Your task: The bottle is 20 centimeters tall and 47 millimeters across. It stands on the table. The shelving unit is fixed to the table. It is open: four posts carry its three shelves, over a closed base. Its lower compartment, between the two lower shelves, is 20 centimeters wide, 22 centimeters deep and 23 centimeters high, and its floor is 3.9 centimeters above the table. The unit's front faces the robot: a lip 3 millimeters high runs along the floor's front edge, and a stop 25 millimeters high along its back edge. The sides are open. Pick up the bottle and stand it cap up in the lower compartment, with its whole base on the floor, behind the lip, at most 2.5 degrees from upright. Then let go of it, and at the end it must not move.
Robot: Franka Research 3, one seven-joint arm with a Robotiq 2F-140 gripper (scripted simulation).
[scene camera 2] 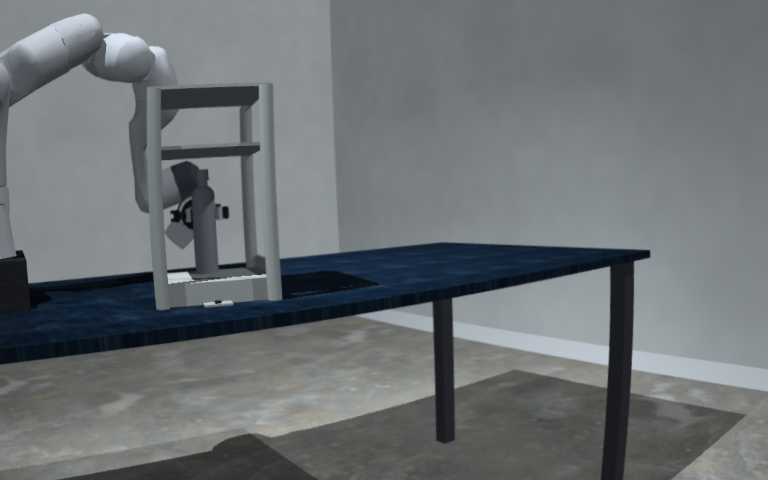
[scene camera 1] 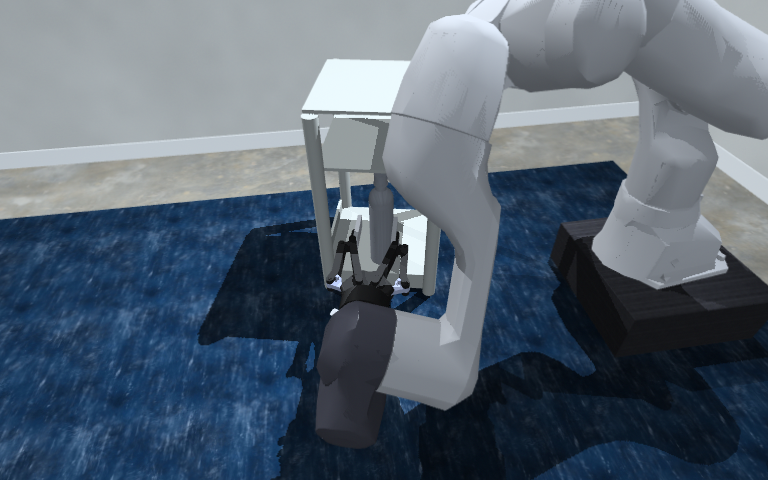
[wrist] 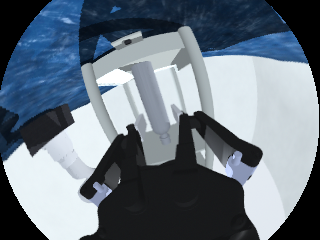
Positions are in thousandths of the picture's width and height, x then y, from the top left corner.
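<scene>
There is a grey bottle here, and I see it in the wrist view (448, 306). The bottle is visible to me in scene camera 1 (497, 418) as well, and likewise in scene camera 2 (265, 416).
</scene>
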